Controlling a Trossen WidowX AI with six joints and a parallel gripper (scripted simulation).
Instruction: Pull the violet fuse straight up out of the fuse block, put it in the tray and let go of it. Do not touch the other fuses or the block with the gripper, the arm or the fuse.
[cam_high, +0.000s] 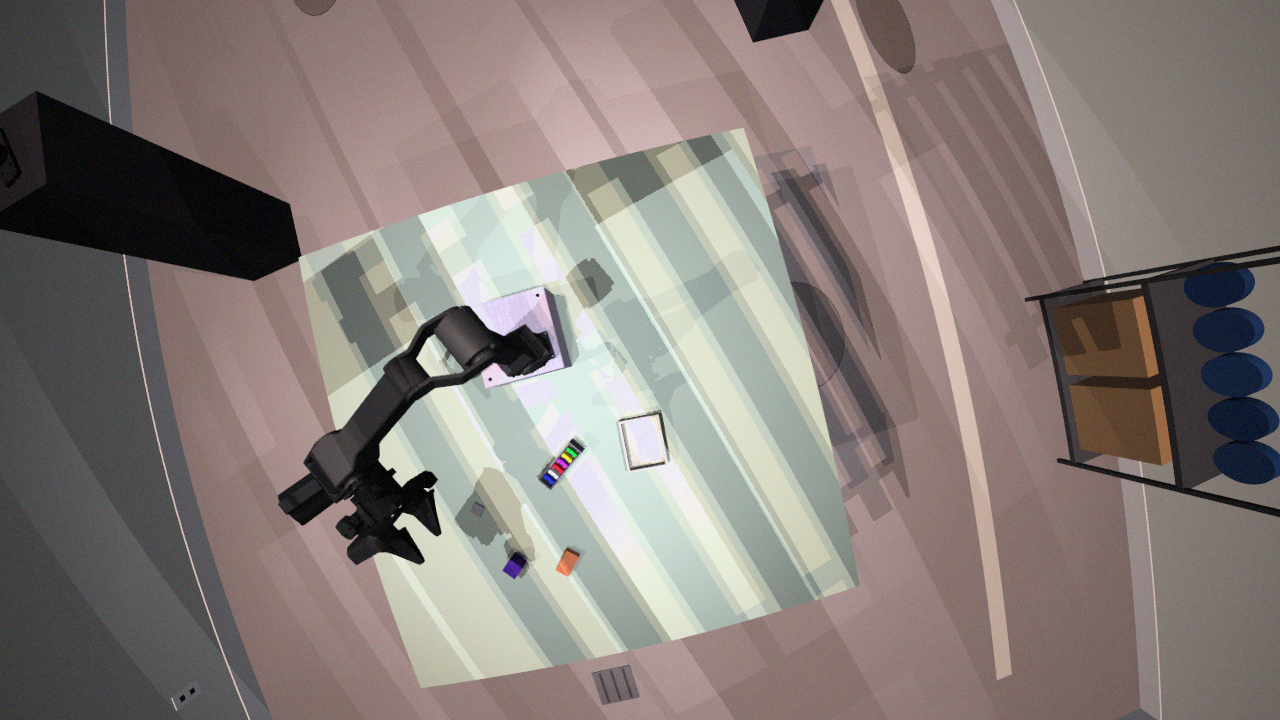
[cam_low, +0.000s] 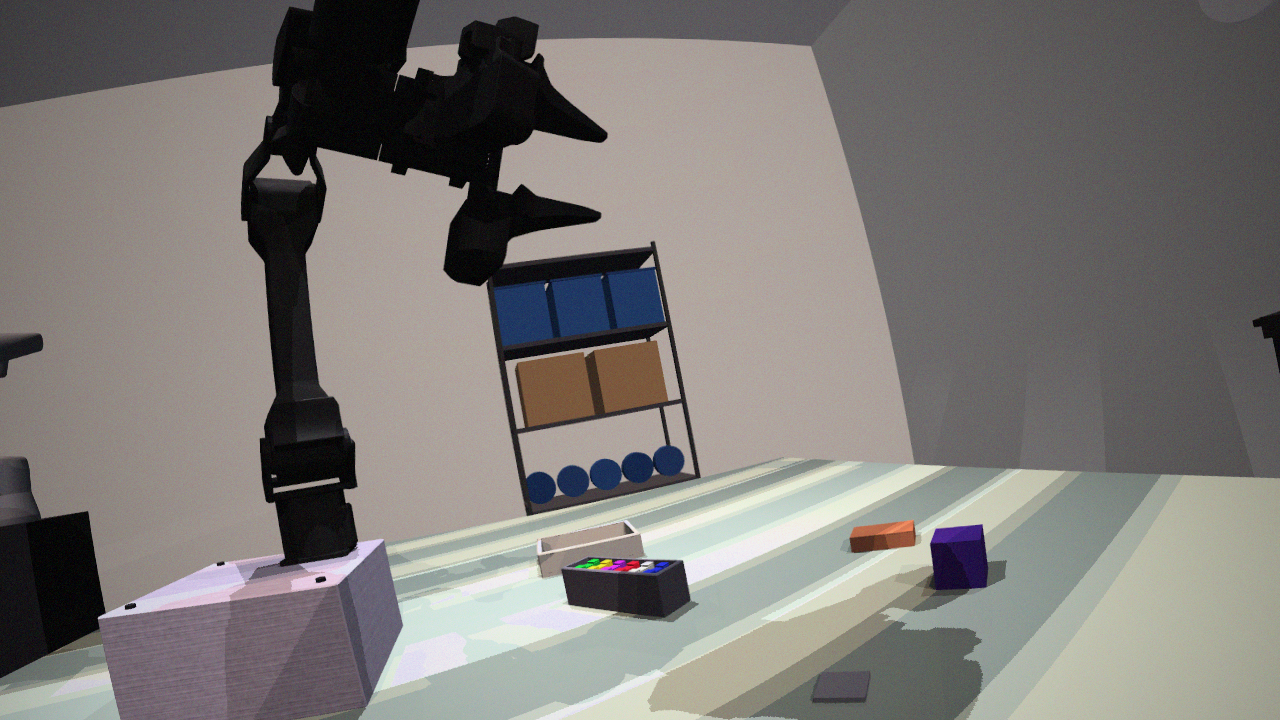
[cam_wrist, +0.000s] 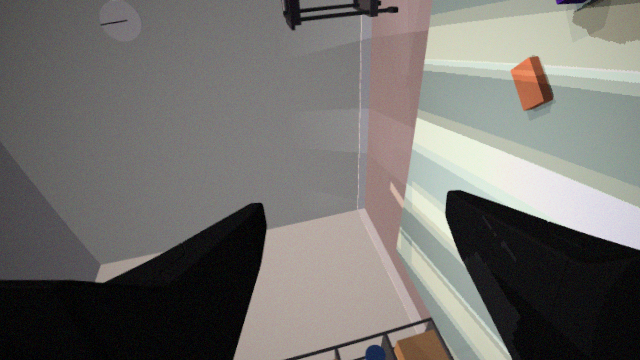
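The violet fuse is 1 cm behind my gripper tip, 17 cm to the left of it and 33 cm below it. Also, from my gripper tip: blue fuse 2 cm ahead, 12 cm to the left, 33 cm below; white fuse 1 cm ahead, 14 cm to the left, 33 cm below; red fuse 15 cm to the left, 33 cm below.
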